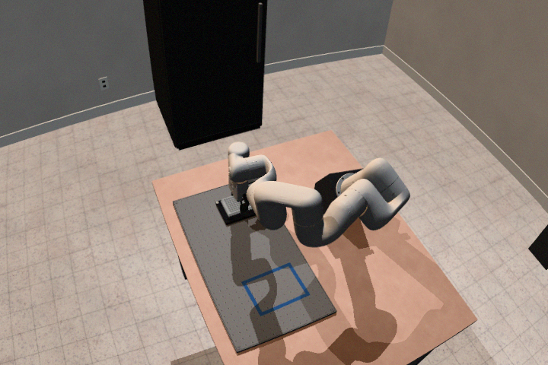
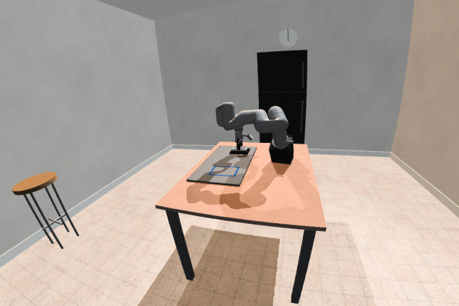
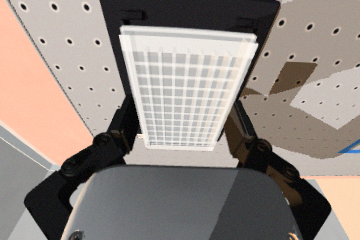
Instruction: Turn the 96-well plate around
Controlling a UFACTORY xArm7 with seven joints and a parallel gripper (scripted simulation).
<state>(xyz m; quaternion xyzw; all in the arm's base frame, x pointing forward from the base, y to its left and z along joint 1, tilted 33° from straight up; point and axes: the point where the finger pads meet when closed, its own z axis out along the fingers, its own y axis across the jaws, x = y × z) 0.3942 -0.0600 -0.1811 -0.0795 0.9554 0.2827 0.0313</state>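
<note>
Now: the 96-well plate 10 mm below my hand. Round my hand: pale A1 mark (80 mm ahead, 40 mm to the right, 30 mm below); black plate nest N1 (40 mm below).
</note>
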